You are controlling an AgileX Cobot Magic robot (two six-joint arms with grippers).
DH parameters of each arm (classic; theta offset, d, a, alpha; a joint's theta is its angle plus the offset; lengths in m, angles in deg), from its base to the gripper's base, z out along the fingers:
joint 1: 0 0.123 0 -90
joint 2: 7.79 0 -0.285 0
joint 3: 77.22 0 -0.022 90
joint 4: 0 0.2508 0 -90
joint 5: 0 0 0.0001 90
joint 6: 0 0.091 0 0
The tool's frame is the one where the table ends.
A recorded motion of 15 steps. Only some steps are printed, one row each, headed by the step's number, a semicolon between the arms.
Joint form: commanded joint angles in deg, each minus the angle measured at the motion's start. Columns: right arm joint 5, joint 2, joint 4, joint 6, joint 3, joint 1; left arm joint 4, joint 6, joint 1, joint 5, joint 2, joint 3.
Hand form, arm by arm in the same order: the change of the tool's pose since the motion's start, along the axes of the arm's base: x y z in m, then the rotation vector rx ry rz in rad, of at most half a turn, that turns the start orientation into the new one. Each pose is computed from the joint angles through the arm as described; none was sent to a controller.
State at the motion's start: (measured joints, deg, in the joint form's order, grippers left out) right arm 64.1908 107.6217 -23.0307 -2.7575 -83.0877 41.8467; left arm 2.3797 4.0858 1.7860 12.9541 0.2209 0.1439
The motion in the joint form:
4: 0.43 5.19 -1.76 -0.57 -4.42 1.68; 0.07 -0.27 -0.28 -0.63 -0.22 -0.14
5: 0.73 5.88 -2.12 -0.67 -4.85 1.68; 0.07 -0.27 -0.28 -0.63 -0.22 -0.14
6: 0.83 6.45 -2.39 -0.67 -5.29 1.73; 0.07 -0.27 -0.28 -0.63 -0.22 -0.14
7: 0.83 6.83 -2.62 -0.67 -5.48 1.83; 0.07 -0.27 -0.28 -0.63 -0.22 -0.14
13: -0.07 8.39 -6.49 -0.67 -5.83 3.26; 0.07 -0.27 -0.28 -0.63 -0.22 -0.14
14: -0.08 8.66 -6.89 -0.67 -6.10 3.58; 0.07 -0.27 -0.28 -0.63 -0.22 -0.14
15: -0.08 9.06 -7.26 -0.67 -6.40 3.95; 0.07 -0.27 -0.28 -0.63 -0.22 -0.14
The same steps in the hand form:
4: 0.0097 0.0211 -0.0146 -0.0391 -0.0035 0.0461; -0.0002 -0.0003 0.0020 -0.0029 -0.0174 -0.0046
5: 0.0114 0.0220 -0.0174 -0.0509 -0.0008 0.0479; -0.0002 -0.0003 0.0020 -0.0029 -0.0174 -0.0046
6: 0.0129 0.0234 -0.0193 -0.0569 -0.0011 0.0497; -0.0002 -0.0003 0.0020 -0.0029 -0.0174 -0.0046
7: 0.0135 0.0245 -0.0210 -0.0620 -0.0013 0.0529; -0.0002 -0.0003 0.0020 -0.0029 -0.0174 -0.0046
13: 0.0143 0.0330 -0.0281 -0.1109 -0.0387 0.1082; -0.0002 -0.0003 0.0020 -0.0029 -0.0174 -0.0046
14: 0.0141 0.0353 -0.0286 -0.1154 -0.0436 0.1164; -0.0002 -0.0003 0.0020 -0.0029 -0.0174 -0.0046
15: 0.0137 0.0381 -0.0299 -0.1209 -0.0469 0.1252; -0.0002 -0.0003 0.0020 -0.0029 -0.0174 -0.0046

